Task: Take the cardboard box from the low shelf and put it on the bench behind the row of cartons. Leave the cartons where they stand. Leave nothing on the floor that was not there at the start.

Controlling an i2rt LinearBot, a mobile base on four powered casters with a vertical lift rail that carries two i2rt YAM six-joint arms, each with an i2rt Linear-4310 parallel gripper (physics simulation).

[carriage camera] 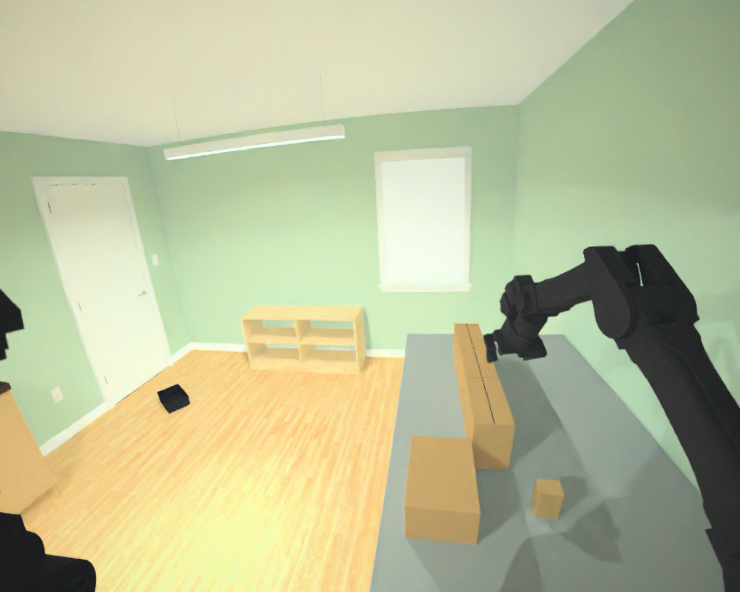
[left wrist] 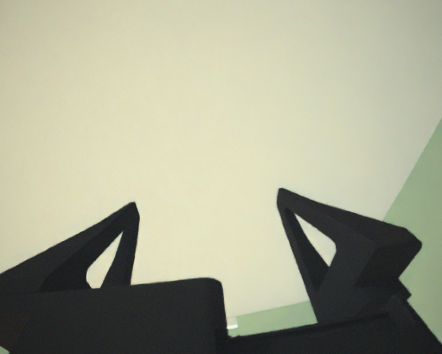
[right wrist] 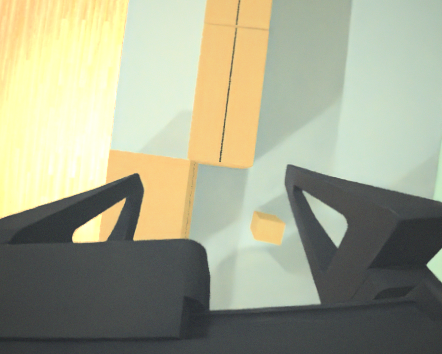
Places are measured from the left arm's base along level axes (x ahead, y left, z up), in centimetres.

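Pixels of known places: left gripper, fingertip midpoint: [left wrist: 208,202]; right gripper, fingertip midpoint: [carriage camera: 505,359] [right wrist: 213,177].
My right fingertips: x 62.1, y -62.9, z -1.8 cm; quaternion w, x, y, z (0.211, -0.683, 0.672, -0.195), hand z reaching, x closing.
Ahead of a thing's pixels: the offset from my right fingertips to its top centre. Level surfaces: height alone.
A row of tall cartons @[dy -1.7, dx +14.4, dz -22.6 cm] [carriage camera: 484,385] [right wrist: 227,100] stands lengthwise on the grey bench @[dz -40.7 cm] [carriage camera: 432,382] [right wrist: 155,75]. A wide, low cardboard box @[dy +17.5, dx -7.6, dz -28.7 cm] [carriage camera: 441,472] [right wrist: 155,192] lies at the near left end of the row. A small cardboard box @[dy -10.4, dx -13.4, dz -31.7 cm] [carriage camera: 548,498] [right wrist: 268,228] stands on the bench to the right of the wide box, apart from it. My right gripper [right wrist: 213,177] is open and empty, above the bench and pointing down at it. My left gripper [left wrist: 208,202] is open and empty, with the ceiling behind its fingers; its fingers do not show in the carriage view.
A low wooden shelf unit [carriage camera: 302,313] stands against the far wall, its visible compartments empty. A black open bin [carriage camera: 174,400] sits on the wooden floor near the door [carriage camera: 98,265]. Part of a wooden cabinet [carriage camera: 18,453] shows at the left edge. A green wall runs along the bench's right side.
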